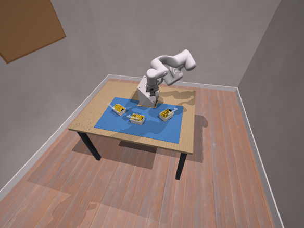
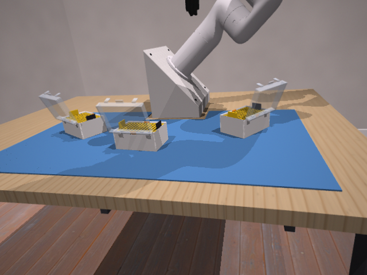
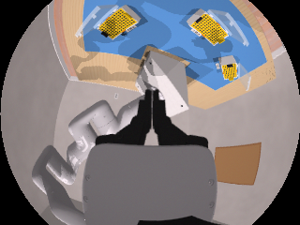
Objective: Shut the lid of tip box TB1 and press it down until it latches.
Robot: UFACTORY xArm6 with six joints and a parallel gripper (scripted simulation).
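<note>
My hand is 5 cm past the TB1 label tape strip, 37 cm to the left of it and 34 cm above it.
</note>
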